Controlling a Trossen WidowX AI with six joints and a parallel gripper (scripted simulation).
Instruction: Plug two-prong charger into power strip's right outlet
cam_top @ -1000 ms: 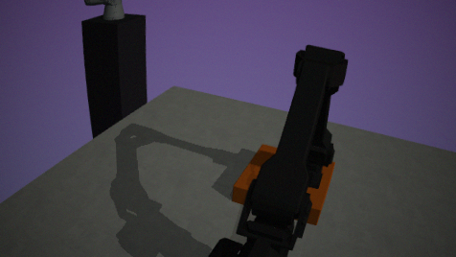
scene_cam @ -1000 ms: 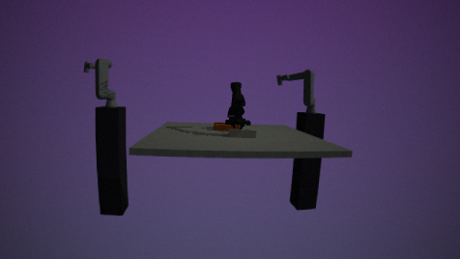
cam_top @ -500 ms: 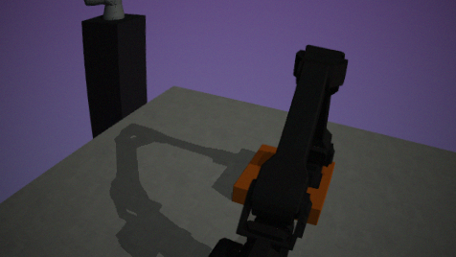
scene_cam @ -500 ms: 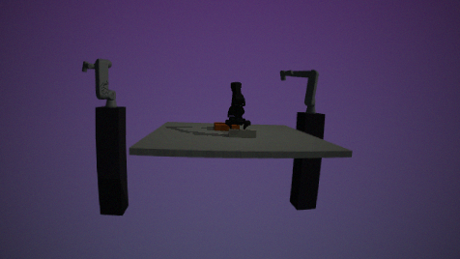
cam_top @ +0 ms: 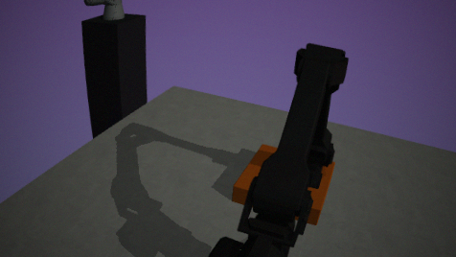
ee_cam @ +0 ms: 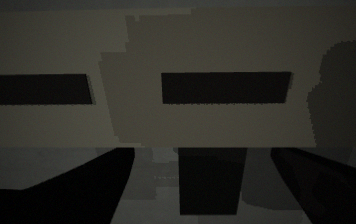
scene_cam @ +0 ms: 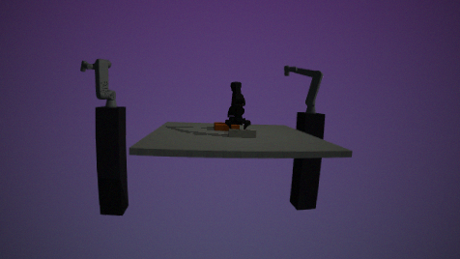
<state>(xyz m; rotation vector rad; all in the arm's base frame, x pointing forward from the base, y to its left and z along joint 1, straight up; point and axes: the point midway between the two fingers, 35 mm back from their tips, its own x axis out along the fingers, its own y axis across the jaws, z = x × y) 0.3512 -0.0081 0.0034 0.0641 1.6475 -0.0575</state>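
My gripper tip is 2 cm short of the black two-prong charger and 1 cm below it.
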